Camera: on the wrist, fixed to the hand. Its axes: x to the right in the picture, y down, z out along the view.
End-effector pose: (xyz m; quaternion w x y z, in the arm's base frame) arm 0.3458 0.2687 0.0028 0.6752 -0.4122 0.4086 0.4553
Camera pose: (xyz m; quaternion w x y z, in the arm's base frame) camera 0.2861 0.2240 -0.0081 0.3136 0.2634 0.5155 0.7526
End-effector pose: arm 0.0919 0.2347 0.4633 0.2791 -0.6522 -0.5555 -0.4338
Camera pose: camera 0.1239 0.1684 0.4798 0.5166 -0.8348 -0.0779 0.1738
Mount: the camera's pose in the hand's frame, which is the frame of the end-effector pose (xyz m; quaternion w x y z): -0.0173 0.0479 -0.0556 0.6565 0.2343 -0.2102 0.6855
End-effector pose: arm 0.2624 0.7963 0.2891 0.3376 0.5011 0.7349 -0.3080
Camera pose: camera 0.3019 0.8459 0.3299 0.4698 0.8471 -0.0042 -0.2483
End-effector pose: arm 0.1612 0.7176 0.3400 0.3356 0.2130 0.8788 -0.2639
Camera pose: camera 0.1729 0.7848 0.3721 0.5361 0.7654 0.2986 -0.1939
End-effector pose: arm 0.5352 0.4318 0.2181 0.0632 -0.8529 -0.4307 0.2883
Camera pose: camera 0.5910 0.3965 0.2545 0.0468 0.7798 -0.3562 -0.5128
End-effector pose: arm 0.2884 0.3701 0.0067 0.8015 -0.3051 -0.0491 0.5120
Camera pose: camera 0.2641 0.3449 -0.0601 0.2364 0.0615 0.1284 0.9612
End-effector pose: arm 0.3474 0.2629 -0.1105 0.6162 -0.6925 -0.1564 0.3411
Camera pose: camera 0.3622 0.2012 -0.1512 0.3001 -0.3458 0.3224 0.8285
